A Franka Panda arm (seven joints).
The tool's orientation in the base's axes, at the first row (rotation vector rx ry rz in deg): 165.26, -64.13, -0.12
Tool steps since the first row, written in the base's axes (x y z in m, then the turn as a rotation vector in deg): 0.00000, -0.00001, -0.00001, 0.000, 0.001, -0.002; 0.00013, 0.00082, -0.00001, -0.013, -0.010, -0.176; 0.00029, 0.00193, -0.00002, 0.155, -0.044, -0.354; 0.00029, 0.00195, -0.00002, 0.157, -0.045, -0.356; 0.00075, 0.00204, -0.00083, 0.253, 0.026, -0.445; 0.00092, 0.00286, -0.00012, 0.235, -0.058, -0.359; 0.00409, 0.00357, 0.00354, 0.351, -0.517, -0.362; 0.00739, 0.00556, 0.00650, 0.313, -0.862, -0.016; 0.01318, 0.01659, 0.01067, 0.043, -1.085, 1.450; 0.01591, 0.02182, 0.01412, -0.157, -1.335, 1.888; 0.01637, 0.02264, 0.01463, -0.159, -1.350, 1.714
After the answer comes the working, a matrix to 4 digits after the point.
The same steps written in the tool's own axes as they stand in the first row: 0.00001, 0.00001, 0.00001, -0.001, -0.001, 0.002; -0.00046, -0.00069, -0.00003, -0.006, 0.008, 0.176; -0.00109, -0.00162, -0.00007, 0.138, -0.088, 0.353; -0.00110, -0.00163, -0.00007, 0.141, -0.089, 0.355; -0.00083, -0.00205, 0.00073, 0.162, -0.210, 0.439; -0.00125, -0.00273, -0.00002, 0.207, -0.132, 0.357; 0.00067, -0.00523, -0.00377, 0.602, 0.128, 0.378; 0.00181, -0.00879, -0.00687, 0.812, 0.424, 0.048; -0.00128, -0.02064, -0.01163, 0.786, 0.836, -1.401; -0.00274, -0.02618, -0.01536, 0.814, 1.175, -1.824; -0.00294, -0.02707, -0.01591, 0.820, 1.180, -1.650
The tool's axes in the first row as the columns of a matrix, in the base's axes (rounded; the answer above uses it unrounded):
0.7384, -0.6741, -0.0185
-0.6742, -0.7373, -0.0440
0.0160, 0.0449, -0.9989

